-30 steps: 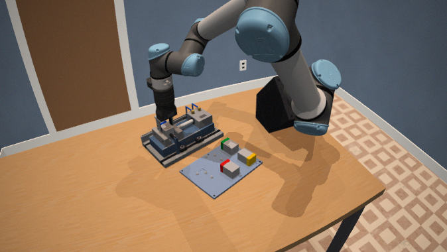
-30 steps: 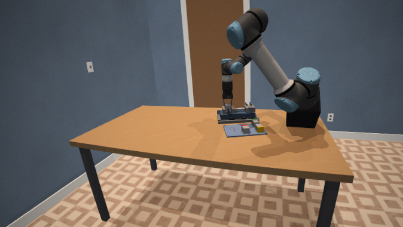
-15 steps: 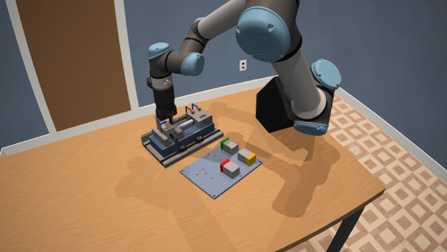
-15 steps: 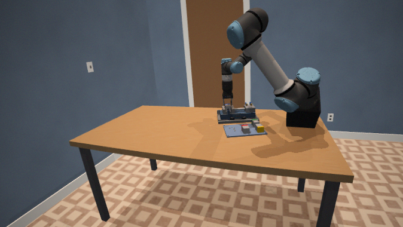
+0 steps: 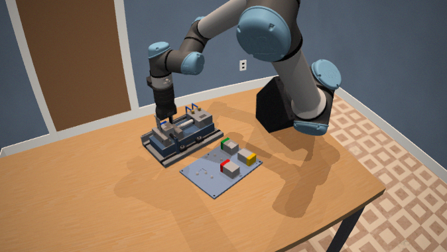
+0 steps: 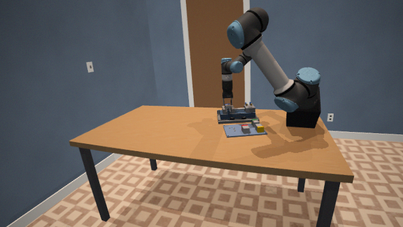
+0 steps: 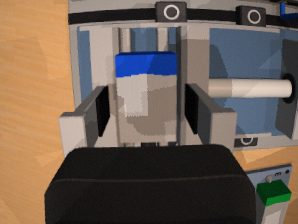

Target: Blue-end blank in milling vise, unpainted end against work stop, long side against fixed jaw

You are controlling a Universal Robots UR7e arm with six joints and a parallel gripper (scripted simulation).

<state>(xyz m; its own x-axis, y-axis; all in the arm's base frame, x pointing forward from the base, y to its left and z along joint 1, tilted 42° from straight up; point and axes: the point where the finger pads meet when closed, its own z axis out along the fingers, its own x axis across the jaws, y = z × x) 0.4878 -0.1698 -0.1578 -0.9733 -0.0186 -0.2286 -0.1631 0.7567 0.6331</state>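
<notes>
The blue-ended blank lies 30 mm below my hand. Also, from my hand: work stop (10 mm behind, 50 mm to the left, 40 mm below); then pale rod (90 mm behind, 10 mm to the right, 50 mm below); then fixed jaw (30 mm ahead, 10 mm to the left, 50 mm below).
</notes>
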